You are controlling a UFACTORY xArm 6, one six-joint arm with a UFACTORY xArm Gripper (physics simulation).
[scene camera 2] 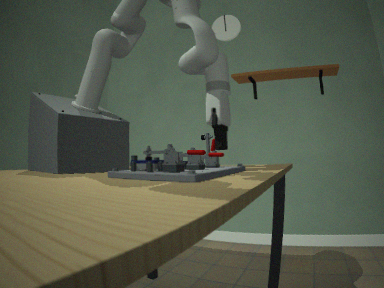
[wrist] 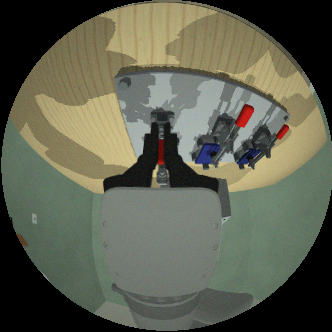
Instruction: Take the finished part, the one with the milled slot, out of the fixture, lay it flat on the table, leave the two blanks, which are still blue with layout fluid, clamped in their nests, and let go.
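Pixels of known places: gripper, fingertip midpoint: (scene camera 2: 221,149) (wrist: 160,129); arm's base, link origin: (scene camera 2: 85,107).
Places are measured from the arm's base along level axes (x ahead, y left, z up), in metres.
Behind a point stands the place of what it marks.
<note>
My gripper (scene camera 2: 221,148) @(x 0.486, y 0.145, z -0.173 m) (wrist: 160,129) @(x 0.486, y 0.145, z -0.173 m) is shut and empty. It hangs over the fixture plate (scene camera 2: 150,176) @(x 0.458, y -0.143, z -0.231 m) (wrist: 192,120) @(x 0.460, y 0.091, z -0.224 m), close to the clamp whose red handle (scene camera 2: 213,145) @(x 0.465, y 0.135, z -0.160 m) (wrist: 161,151) @(x 0.468, y 0.143, z -0.154 m) stands raised; in the wrist view this handle shows in the narrow gap behind the fingertips. That clamp's arm (scene camera 2: 208,143) stands upright. Two blue blanks (wrist: 207,154) @(x 0.388, y 0.039, z -0.203 m) (wrist: 247,157) @(x 0.401, y -0.073, z -0.195 m) sit in their nests under clamps with lowered arms. The finished part with the slot cannot be made out; the gripper covers much of that end of the fixture in the wrist view.
The two other clamps have red handles (scene camera 2: 196,152) @(x 0.532, y -0.082, z -0.183 m) (scene camera 2: 216,155) @(x 0.525, y 0.028, z -0.190 m) (wrist: 244,116) @(x 0.522, y 0.039, z -0.183 m) (wrist: 283,131) @(x 0.531, y -0.068, z -0.178 m) lying low. The plate rests on the wooden table (scene camera 2: 75,210) @(x 0.598, y -0.414, z -0.239 m) (wrist: 70,125) @(x 0.444, y 0.346, z -0.239 m). The grey robot base (scene camera 2: 90,142) @(x 0.126, y -0.061, z -0.142 m) stands behind it at the left. A wall shelf (scene camera 2: 287,73) hangs at the right.
</note>
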